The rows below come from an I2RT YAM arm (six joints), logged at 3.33 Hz.
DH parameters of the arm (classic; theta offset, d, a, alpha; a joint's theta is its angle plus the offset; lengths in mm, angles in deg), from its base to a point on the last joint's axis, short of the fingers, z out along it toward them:
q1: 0 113.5 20 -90
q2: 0 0 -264 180
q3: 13.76 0 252.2 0
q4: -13.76 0 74 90
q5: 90 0 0 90
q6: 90 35.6 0 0
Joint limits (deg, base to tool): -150..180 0..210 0..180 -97..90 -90..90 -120..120
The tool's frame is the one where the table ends.
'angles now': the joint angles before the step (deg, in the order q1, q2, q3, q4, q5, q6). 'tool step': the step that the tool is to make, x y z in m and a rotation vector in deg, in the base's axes. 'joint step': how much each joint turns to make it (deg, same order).
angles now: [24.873 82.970 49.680 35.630 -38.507 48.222]
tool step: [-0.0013 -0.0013 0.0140 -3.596 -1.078 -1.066]
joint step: [-0.025 -1.909 3.166 -8.523 1.002 -4.730]
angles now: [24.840 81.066 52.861 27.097 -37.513 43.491]
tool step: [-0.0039 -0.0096 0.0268 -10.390 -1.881 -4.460]
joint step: [-0.849 -3.353 7.441 -20.327 4.662 -12.010]
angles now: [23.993 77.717 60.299 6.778 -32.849 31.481]
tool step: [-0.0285 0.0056 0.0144 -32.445 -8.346 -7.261]
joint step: [5.896 -2.994 8.579 -29.577 23.741 -28.183]
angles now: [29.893 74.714 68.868 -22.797 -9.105 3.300]
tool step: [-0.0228 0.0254 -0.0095 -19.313 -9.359 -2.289]
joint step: [9.073 -0.457 -1.404 -2.049 20.487 -12.662]
